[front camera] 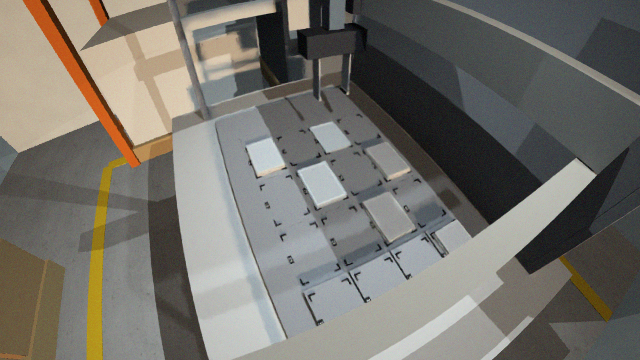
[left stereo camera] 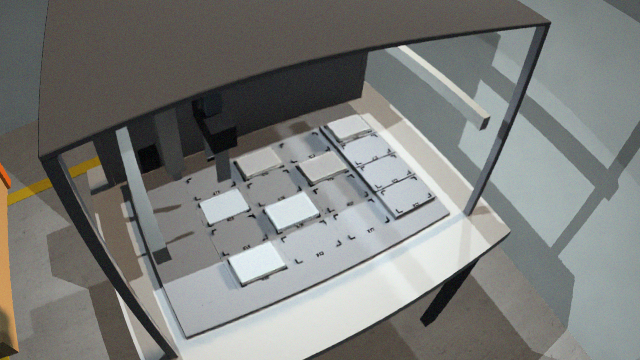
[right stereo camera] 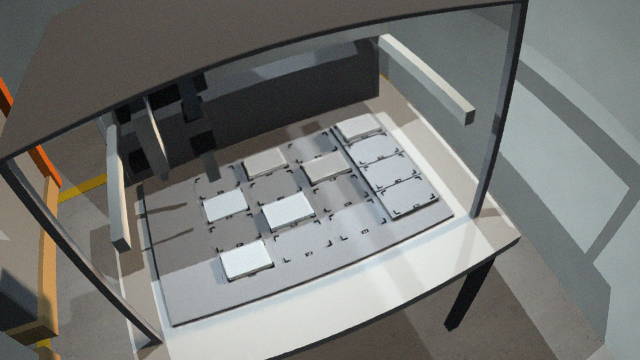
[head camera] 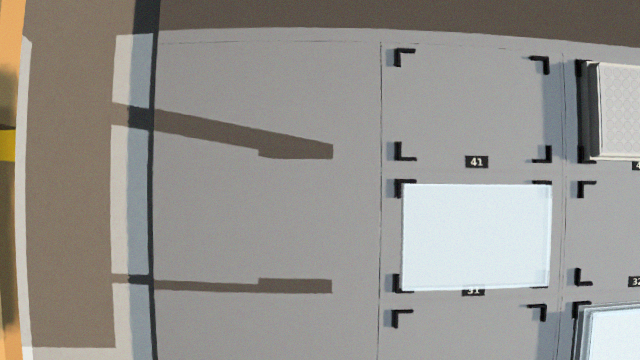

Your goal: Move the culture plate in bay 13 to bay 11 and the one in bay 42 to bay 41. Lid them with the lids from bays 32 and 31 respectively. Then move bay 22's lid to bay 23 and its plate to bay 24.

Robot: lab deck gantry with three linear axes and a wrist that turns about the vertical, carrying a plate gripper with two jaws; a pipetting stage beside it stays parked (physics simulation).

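Observation:
My gripper is open and empty, raised above the bay 41 area; it does not show in the head view. Bay 41 is empty. A clear lid lies flat in bay 31. The unlidded culture plate sits in bay 42. A lidded plate stands in bay 11. Another lidded plate stands in bay 22. Bay 32 holds no lid.
A grey unlidded plate sits in bay 33. A pale plate stands on the raised strip at the far right. Black corner guides mark the bays.

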